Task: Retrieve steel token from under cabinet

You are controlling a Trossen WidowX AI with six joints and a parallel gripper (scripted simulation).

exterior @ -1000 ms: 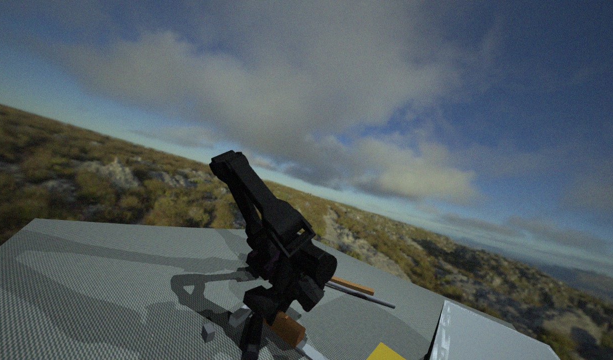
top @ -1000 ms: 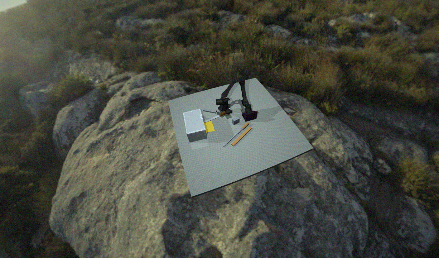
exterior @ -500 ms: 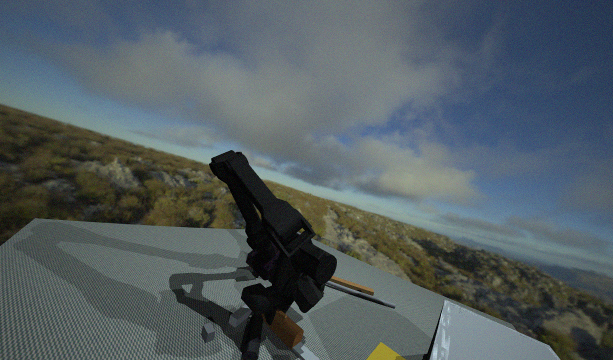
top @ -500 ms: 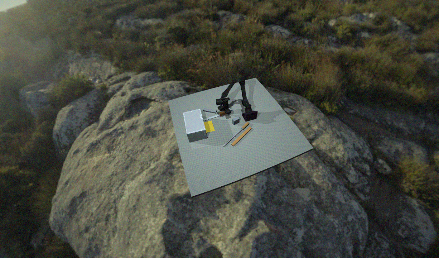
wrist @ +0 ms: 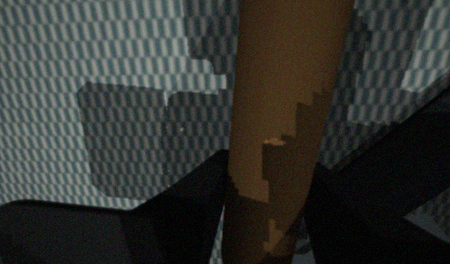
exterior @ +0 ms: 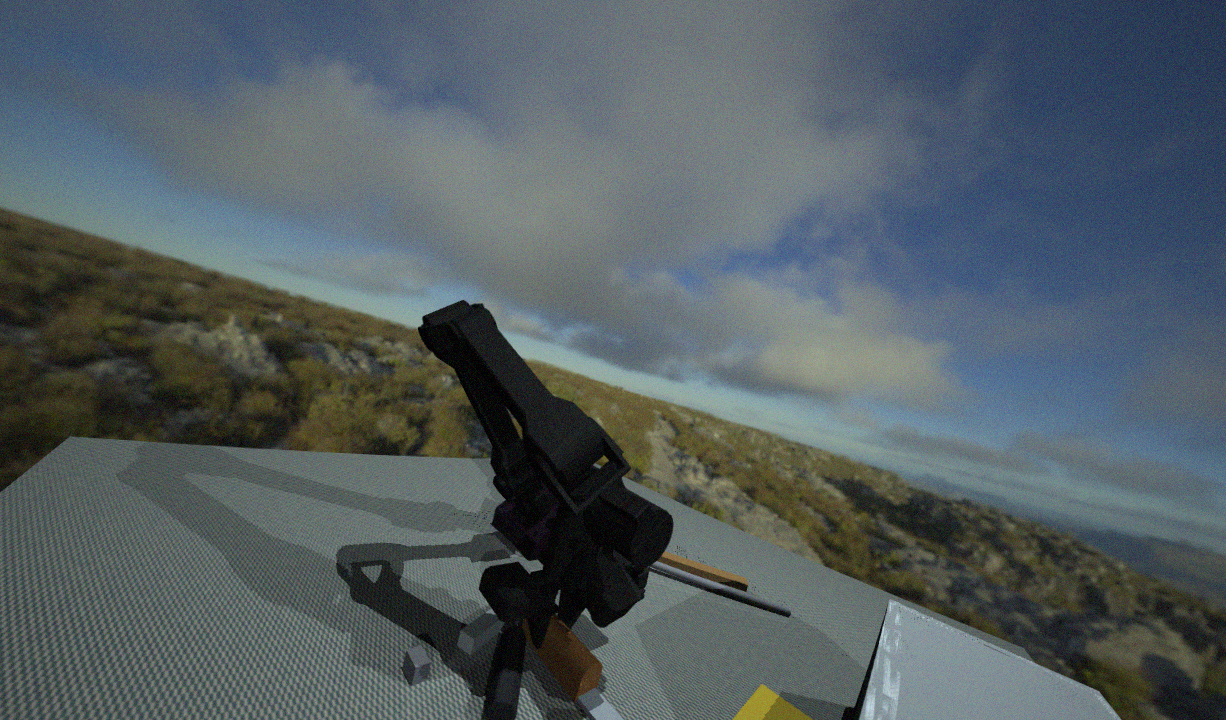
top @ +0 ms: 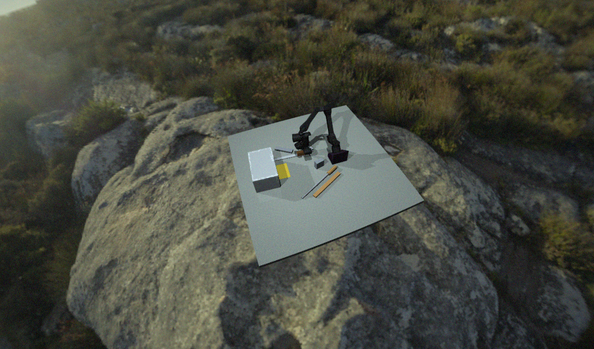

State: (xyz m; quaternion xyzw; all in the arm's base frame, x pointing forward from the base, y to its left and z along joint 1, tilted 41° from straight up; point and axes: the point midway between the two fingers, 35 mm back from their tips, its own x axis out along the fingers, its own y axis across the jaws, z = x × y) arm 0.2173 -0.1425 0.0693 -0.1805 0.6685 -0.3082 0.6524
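Now: gripper tip 60 mm past the grey bar and 40 mm to the left of it. The rest, counted from my gripper tip: grey block (40 mm behind, 180 mm to the left, 20 mm above); small grey cube (50 mm behind, 140 mm to the right); wooden stick (10 mm behind, 370 mm to the left).
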